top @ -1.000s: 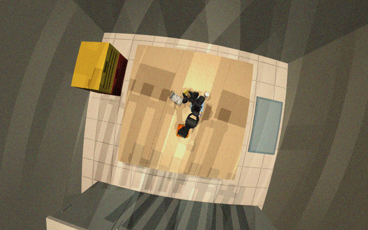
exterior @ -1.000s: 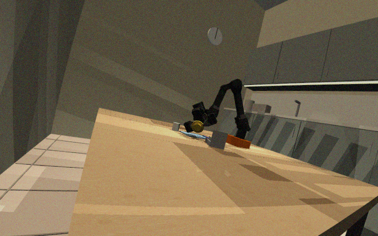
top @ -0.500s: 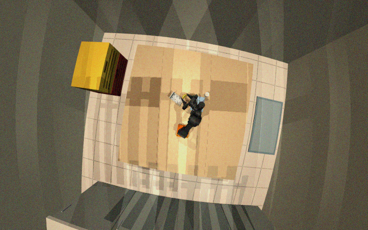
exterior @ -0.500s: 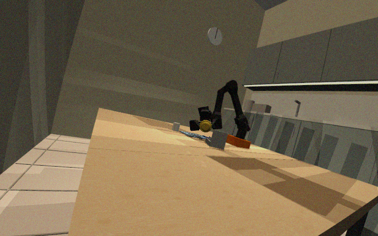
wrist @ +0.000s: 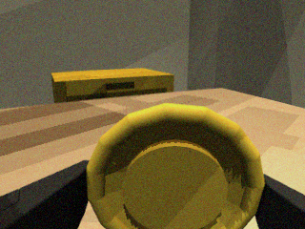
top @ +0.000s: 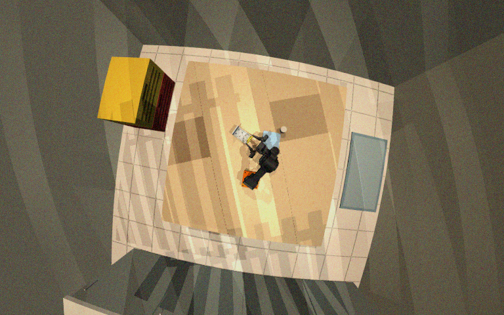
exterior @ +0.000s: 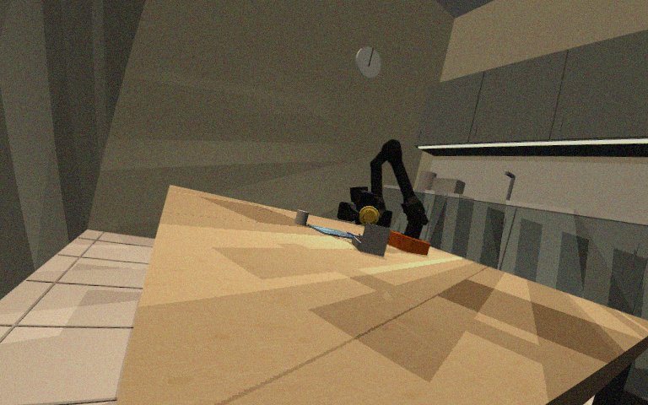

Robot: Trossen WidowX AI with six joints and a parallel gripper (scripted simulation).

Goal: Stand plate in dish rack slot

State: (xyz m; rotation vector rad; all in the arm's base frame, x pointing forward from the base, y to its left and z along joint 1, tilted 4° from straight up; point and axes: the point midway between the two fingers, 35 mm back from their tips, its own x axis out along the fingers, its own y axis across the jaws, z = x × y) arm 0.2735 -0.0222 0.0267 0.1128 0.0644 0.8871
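The dish rack is 30 mm ahead of my gripper tip, 50 mm to the left of it and 70 mm below it. The rest, counted from my gripper tip: blue spoon: 120 mm behind, 150 mm to the right, 90 mm below; light blue mat: 20 mm behind, 160 mm to the right, 90 mm below; plate: 10 mm to the right.
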